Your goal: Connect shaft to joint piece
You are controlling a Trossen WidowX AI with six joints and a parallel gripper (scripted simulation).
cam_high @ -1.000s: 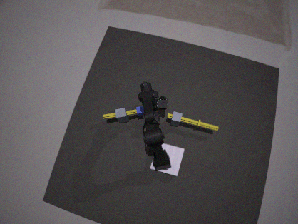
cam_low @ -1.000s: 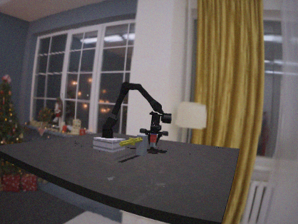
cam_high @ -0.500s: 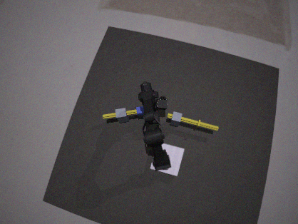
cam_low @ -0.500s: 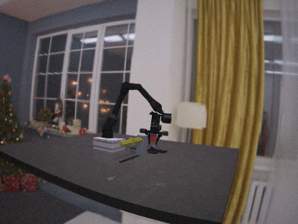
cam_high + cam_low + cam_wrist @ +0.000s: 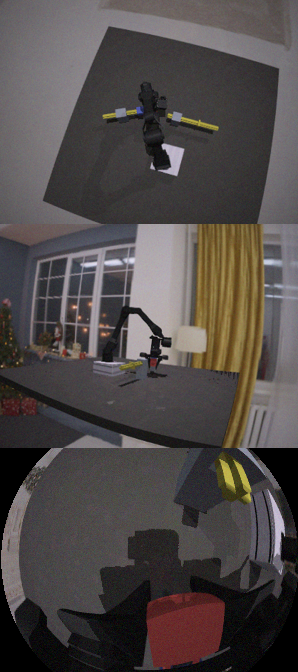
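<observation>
The red joint piece is 20 mm to the left of my gripper tip and 40 mm above it.
</observation>
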